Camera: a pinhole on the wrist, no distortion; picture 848 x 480 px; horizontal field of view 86.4 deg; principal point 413.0 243.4 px. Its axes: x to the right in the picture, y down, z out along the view. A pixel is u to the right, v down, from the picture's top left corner.
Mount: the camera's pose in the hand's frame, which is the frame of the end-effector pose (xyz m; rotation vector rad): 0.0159 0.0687 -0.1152 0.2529 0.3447 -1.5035
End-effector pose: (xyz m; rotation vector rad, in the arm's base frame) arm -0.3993 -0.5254 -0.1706 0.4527 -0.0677 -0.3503
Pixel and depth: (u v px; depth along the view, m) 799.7 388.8 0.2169
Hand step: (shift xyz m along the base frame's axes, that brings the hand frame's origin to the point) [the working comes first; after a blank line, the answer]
In the camera's frame: 0.1858 0.0698 0.2169

0.0408 -0.1935 -0.0694
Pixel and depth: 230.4 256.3 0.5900
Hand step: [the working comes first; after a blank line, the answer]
In the camera's frame: -0.2386 0.0169 0.5900

0.0089 -0.1787 0.4971
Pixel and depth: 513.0 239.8 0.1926
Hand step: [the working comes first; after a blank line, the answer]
In the camera's frame: 0.0427 -0.0015 0.1926

0.0066 -0.0653 0.0233
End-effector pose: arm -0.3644 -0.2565 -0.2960 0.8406 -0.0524 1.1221
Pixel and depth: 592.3 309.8 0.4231
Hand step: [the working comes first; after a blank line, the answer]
In the camera's frame: 0.1680 0.0622 0.4231

0.3228 -0.0842 0.0596
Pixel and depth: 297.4 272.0 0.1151
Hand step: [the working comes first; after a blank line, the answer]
In the camera's frame: -0.0295 0.0073 0.1151

-0.0286 0.0307 0.0447
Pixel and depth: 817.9 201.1 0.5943
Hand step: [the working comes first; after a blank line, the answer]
In the camera's frame: 0.5329 -0.0557 0.5943

0.6186 -0.2421 -0.1933
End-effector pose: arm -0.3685 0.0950 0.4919 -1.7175 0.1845 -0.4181
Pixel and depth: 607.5 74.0 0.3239
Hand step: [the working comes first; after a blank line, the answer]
In the camera's frame: 0.1395 -0.1215 0.3239

-0.0415 0.1906 0.1505
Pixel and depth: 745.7 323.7 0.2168
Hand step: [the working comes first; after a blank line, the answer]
In the camera's frame: 0.1597 0.0386 0.2168

0.0598 0.0261 0.1634
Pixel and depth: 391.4 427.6 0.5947
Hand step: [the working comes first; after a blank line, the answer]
In the camera's frame: -0.0284 0.2426 0.5947

0.4233 0.3156 0.1010
